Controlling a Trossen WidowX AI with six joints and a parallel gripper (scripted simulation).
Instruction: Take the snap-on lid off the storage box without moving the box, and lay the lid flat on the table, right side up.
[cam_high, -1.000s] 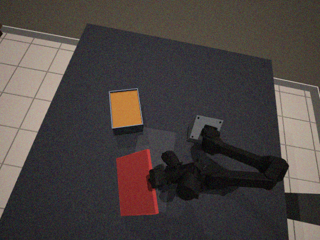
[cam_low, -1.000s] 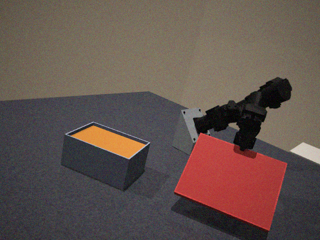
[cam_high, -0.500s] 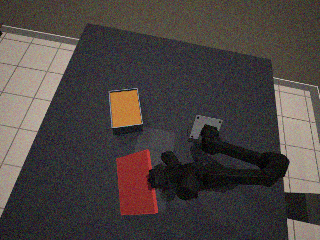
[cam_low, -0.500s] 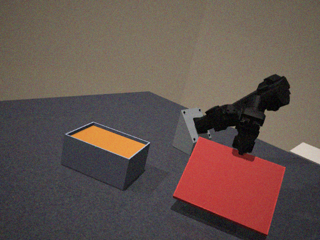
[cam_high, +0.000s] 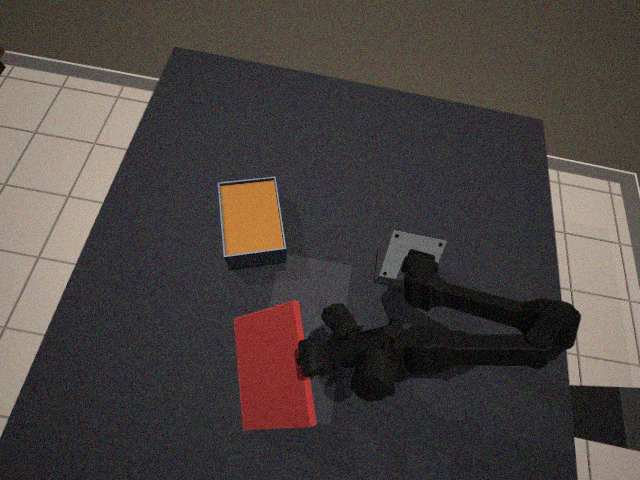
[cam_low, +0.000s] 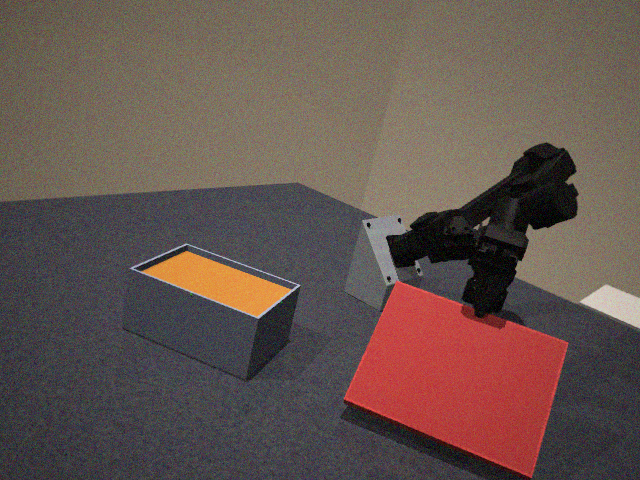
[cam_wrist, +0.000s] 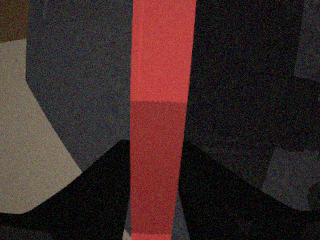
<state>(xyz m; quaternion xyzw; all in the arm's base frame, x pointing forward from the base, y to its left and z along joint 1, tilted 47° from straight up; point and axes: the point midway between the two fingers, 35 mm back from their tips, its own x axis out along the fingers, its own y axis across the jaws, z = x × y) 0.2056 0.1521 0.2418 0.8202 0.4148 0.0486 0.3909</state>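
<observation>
The red lid is 6 cm ahead of my gripper tip, 2 cm to the left of it and 5 cm below it. Round my gripper tip: box: 21 cm ahead, 31 cm to the right, 9 cm below.
</observation>
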